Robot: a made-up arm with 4 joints.
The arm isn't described. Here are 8 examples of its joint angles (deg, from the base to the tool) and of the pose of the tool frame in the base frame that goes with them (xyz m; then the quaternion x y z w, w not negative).
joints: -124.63 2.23 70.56 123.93
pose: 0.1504 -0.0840 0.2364 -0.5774 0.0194 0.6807 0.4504
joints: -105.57 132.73 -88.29 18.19
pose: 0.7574 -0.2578 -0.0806 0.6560 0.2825 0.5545 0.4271
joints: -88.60 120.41 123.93 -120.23
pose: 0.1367 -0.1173 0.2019 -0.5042 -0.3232 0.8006 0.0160
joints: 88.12 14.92 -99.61 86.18
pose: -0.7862 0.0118 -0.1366 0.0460 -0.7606 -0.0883 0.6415
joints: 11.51 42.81 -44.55 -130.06
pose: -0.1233 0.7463 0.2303 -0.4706 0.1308 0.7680 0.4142
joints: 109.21 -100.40 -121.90 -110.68
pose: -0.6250 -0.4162 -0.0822 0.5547 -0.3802 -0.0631 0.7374
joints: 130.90 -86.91 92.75 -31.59
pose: -0.0529 -0.1127 -0.0395 -0.0215 0.7077 0.4192 0.5683
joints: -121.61 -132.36 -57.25 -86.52
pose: 0.5724 -0.4825 -0.2110 0.8260 -0.0075 0.3110 0.4701
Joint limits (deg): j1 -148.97..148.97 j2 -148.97..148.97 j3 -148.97..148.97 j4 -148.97..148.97
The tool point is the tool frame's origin. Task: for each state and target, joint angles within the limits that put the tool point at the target. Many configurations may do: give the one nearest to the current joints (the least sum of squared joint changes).
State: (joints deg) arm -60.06 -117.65 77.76 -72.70
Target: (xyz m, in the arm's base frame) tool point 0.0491 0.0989 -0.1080
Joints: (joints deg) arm -26.59 -125.71 84.50 -89.70
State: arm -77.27 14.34 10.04 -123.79
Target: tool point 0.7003 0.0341 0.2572
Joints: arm -66.09 -14.22 -21.25 -128.77
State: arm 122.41 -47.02 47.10 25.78
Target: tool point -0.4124 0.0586 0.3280
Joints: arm 108.83 -37.95 8.35 41.32
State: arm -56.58 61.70 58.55 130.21
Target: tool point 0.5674 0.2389 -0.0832
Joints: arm -94.80 96.32 7.32 129.89
